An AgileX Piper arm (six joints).
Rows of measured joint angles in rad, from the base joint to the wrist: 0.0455 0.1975 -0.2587 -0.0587 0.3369 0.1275; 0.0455 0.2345 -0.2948 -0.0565 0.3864 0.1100; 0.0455 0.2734 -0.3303 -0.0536 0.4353 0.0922; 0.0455 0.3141 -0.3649 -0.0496 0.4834 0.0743; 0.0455 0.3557 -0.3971 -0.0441 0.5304 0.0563; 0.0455 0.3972 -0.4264 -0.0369 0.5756 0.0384; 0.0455 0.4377 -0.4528 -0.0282 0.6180 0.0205; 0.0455 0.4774 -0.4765 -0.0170 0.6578 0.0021; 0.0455 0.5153 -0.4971 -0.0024 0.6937 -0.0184; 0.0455 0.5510 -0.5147 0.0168 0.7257 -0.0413; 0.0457 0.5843 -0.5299 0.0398 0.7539 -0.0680; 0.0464 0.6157 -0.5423 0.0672 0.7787 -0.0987; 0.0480 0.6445 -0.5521 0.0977 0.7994 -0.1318; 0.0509 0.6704 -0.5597 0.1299 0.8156 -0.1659; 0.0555 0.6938 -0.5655 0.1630 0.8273 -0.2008; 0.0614 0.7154 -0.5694 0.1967 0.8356 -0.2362; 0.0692 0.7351 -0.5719 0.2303 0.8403 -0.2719; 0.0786 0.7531 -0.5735 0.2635 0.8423 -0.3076
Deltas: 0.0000 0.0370 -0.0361 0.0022 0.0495 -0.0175; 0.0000 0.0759 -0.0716 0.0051 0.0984 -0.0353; 0.0000 0.1166 -0.1062 0.0091 0.1465 -0.0532; 0.0000 0.1582 -0.1384 0.0146 0.1935 -0.0712; 0.0000 0.1997 -0.1677 0.0218 0.2387 -0.0891; 0.0000 0.2402 -0.1941 0.0305 0.2811 -0.1070; 0.0000 0.2799 -0.2178 0.0417 0.3209 -0.1254; 0.0000 0.3178 -0.2384 0.0563 0.3568 -0.1459; 0.0000 0.3535 -0.2560 0.0755 0.3888 -0.1688; 0.0002 0.3868 -0.2712 0.0985 0.4170 -0.1955; 0.0009 0.4182 -0.2836 0.1259 0.4418 -0.2262; 0.0025 0.4470 -0.2934 0.1564 0.4625 -0.2593; 0.0054 0.4729 -0.3010 0.1886 0.4787 -0.2934; 0.0100 0.4963 -0.3068 0.2217 0.4904 -0.3283; 0.0159 0.5179 -0.3107 0.2554 0.4987 -0.3637; 0.0237 0.5376 -0.3132 0.2890 0.5034 -0.3994; 0.0331 0.5556 -0.3148 0.3222 0.5054 -0.4351
